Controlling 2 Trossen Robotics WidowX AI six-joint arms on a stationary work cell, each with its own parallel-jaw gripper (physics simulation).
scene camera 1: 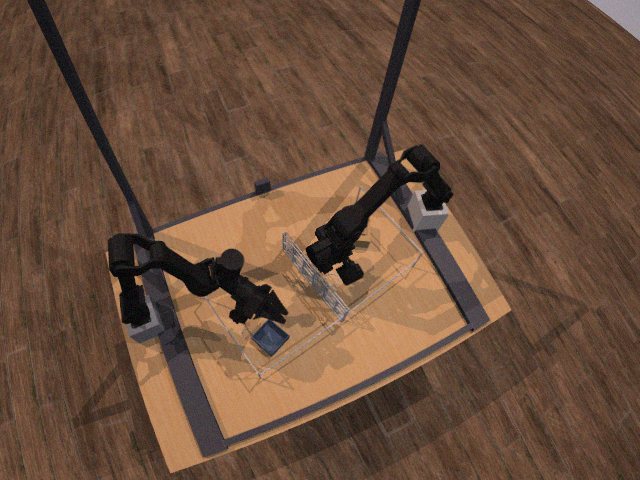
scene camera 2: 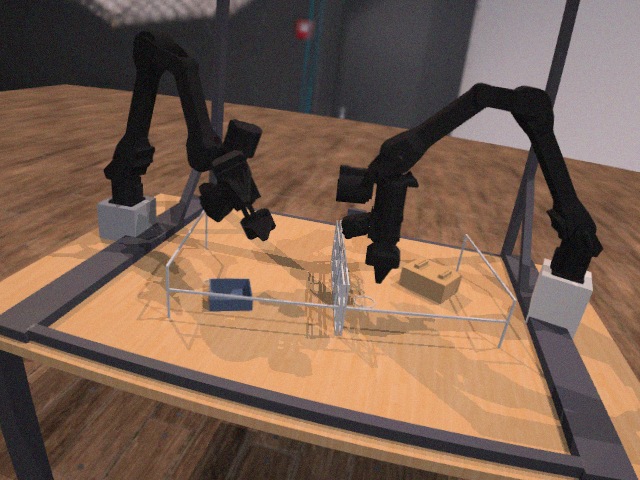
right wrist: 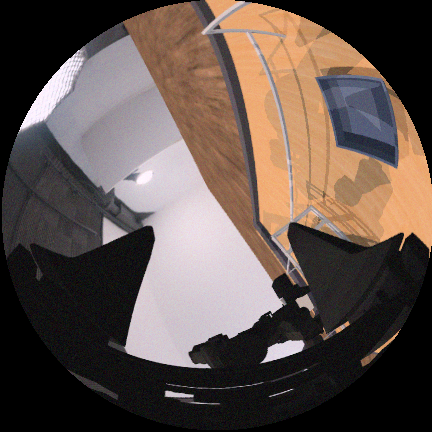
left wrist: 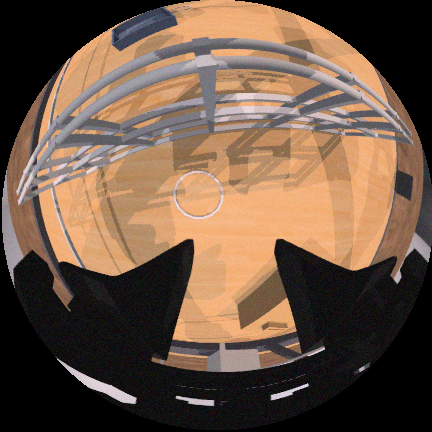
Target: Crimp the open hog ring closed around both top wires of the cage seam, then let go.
Note:
My right gripper is open and holds nothing. Also in view: a dark blue tray. A tan block rests on the table. I also see my left gripper and a dark frame post.
My left gripper also shows in scene camera 1, in the right wrist view and in the left wrist view. My right gripper is seen too in scene camera 1 and in the right wrist view.

